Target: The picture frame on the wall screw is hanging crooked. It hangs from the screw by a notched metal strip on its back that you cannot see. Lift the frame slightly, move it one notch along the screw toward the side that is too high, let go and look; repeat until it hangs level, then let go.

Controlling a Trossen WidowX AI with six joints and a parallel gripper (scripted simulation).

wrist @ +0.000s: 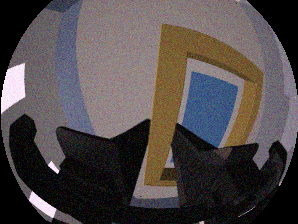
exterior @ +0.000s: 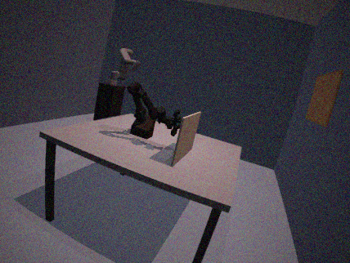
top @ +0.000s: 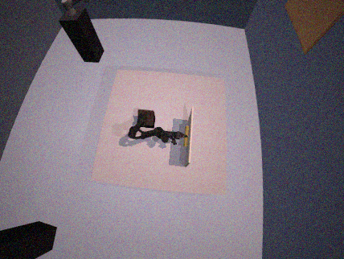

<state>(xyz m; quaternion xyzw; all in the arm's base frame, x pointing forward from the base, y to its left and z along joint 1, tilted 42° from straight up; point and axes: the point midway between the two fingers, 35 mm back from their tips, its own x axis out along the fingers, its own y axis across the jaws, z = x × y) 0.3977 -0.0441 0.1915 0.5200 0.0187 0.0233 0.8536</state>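
Now: gripper tip 2 cm to the right of the picture frame and 5 cm above it. Also, from my gripper tip: upright wall panel (2 cm ahead, 6 cm below).
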